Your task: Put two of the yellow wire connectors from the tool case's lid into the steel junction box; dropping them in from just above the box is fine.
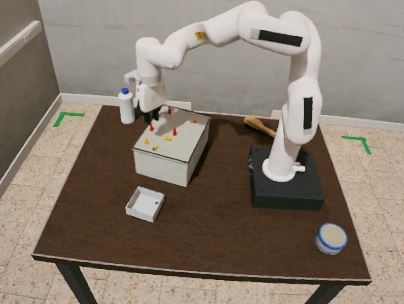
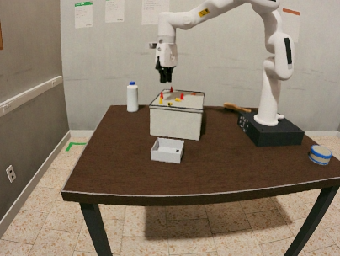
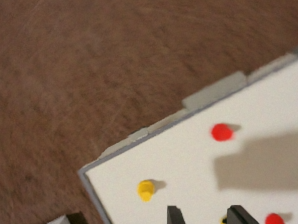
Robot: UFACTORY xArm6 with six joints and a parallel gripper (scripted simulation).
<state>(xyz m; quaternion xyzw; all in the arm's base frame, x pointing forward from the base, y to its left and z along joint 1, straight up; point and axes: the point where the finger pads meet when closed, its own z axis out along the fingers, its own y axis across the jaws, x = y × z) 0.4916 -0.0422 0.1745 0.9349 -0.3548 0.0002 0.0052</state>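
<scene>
My gripper is now 80 mm past the red wire connector, 40 mm to the left of it and 90 mm above it. From my hand the other things lie so: tool case: 70 mm behind, 60 mm to the right, 140 mm below; then orange wire connector: 150 mm behind, 130 mm to the right, 100 mm below; then wooden brush: 460 mm behind, 280 mm to the right, 230 mm below.
</scene>
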